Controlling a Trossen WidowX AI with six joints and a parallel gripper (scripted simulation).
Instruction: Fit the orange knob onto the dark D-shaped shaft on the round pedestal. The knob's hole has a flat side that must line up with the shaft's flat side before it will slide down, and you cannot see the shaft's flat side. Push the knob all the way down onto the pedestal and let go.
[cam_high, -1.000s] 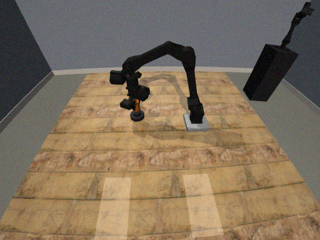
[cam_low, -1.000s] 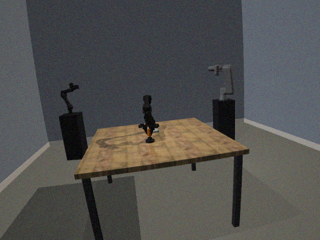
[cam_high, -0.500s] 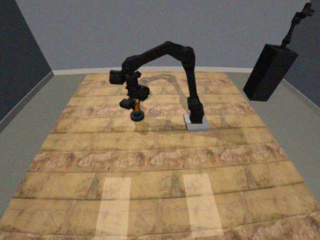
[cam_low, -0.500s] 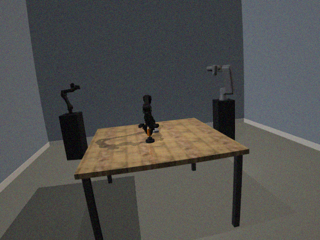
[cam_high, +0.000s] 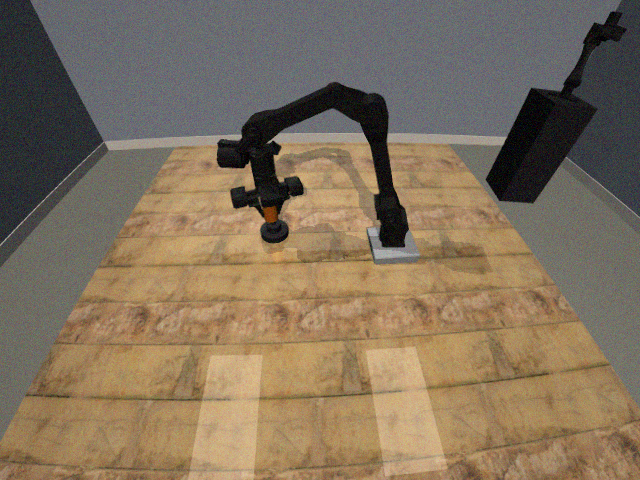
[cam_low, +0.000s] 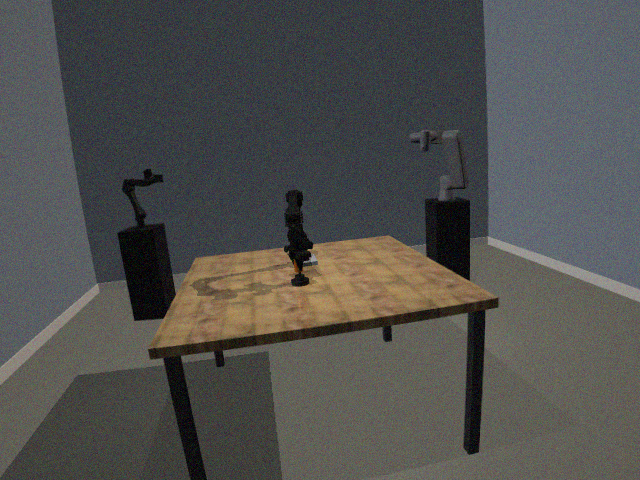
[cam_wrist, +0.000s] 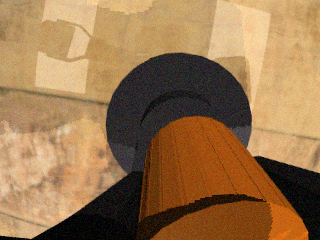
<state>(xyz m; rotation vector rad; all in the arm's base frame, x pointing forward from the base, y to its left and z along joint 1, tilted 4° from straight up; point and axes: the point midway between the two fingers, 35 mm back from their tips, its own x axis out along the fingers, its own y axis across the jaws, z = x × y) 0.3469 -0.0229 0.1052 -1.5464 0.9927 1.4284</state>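
Right now the orange knob is 2 cm above my gripper tip. Also, from my gripper tip: pedestal: 4 cm below.
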